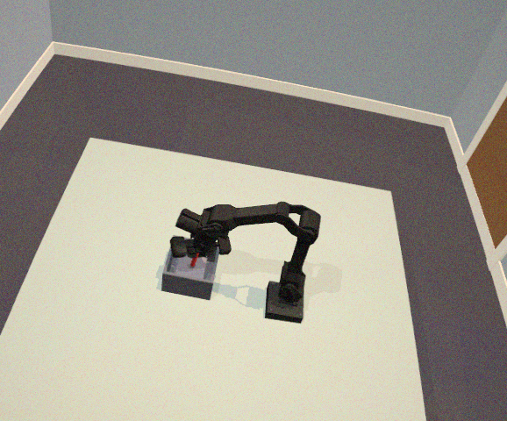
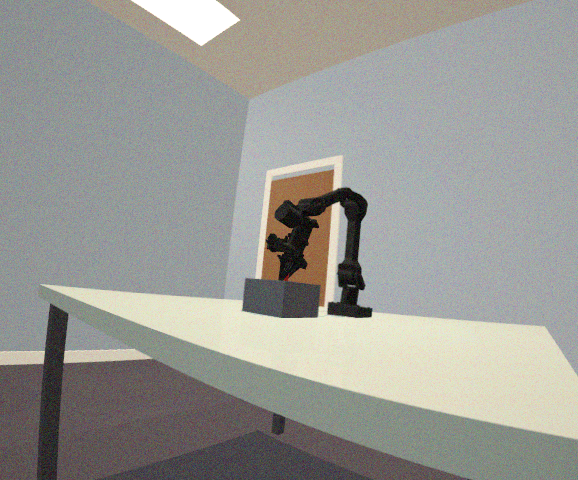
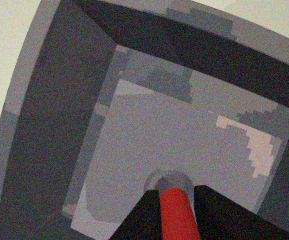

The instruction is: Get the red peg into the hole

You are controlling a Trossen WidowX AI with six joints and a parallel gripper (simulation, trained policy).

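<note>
My gripper tip is now 1 cm to the right of the red peg, 1 cm below it and 1 cm past it. From my gripper tip the other things lie so: grey box (7 cm below, 1 cm to the left); pale plate (5 cm below, 1 cm to the left).
</note>
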